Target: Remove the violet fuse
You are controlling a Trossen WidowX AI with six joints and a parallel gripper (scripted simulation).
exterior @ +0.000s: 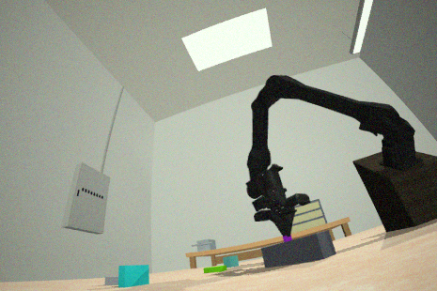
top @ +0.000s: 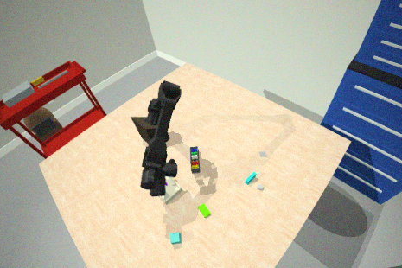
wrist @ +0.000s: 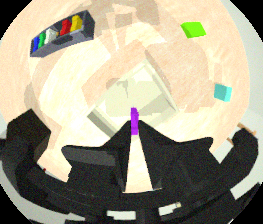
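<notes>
My gripper tip is now 2 cm above the violet fuse. Round my gripper tip: tray: 5 cm below; then green block: 22 cm ahead, 1 cm to the left, 5 cm below; then cyan block: 19 cm ahead, 15 cm to the right, 4 cm below.
</notes>
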